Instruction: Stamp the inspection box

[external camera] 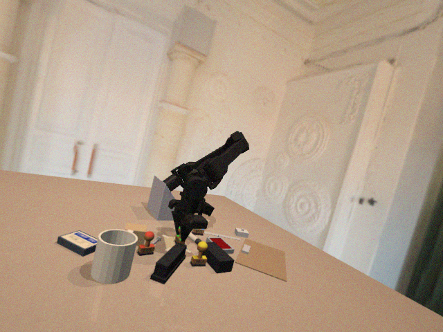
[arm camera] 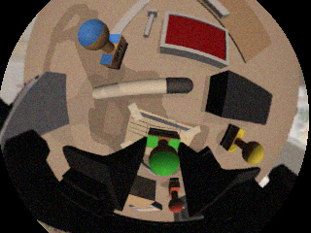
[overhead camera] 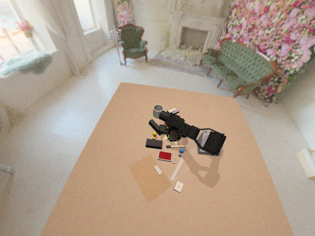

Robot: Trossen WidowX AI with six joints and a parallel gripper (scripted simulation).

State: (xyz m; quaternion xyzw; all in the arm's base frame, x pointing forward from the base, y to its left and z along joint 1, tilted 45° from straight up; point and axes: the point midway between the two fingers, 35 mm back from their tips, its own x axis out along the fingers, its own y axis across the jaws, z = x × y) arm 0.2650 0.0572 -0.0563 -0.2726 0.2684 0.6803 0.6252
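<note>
The cream card lies 10 mm to the right of my gripper tip and 20 mm below it. Round my gripper tip: yellow-knobbed stamp: 120 mm ahead, 20 mm to the left; green-knobbed stamp: right at my gripper tip; white marker: 30 mm behind, 60 mm to the left, 10 mm below.
</note>
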